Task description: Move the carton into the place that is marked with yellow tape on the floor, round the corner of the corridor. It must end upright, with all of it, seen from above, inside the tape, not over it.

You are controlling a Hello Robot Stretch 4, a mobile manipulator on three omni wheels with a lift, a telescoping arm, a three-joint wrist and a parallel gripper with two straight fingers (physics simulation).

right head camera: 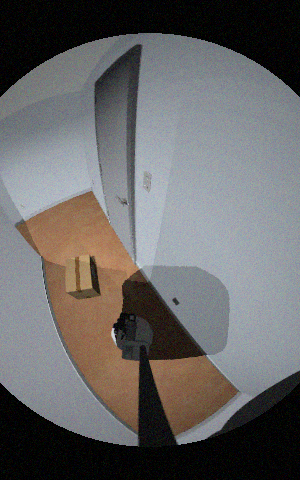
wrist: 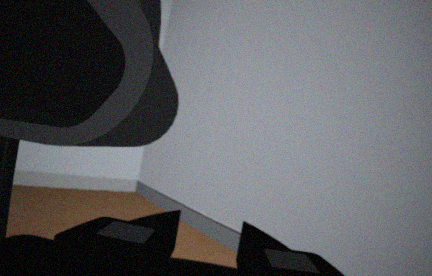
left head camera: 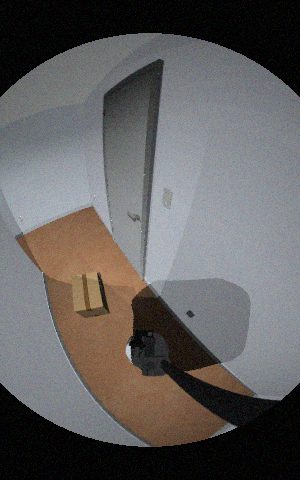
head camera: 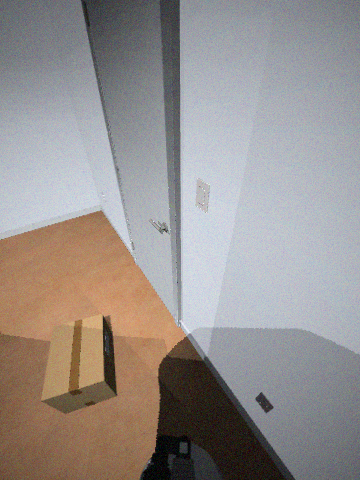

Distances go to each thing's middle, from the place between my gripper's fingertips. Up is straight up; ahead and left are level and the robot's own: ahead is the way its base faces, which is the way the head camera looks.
Now: hand 590 mm short of the carton [head camera: 80, 372], 560 mm to the right of it and 200 mm above it.
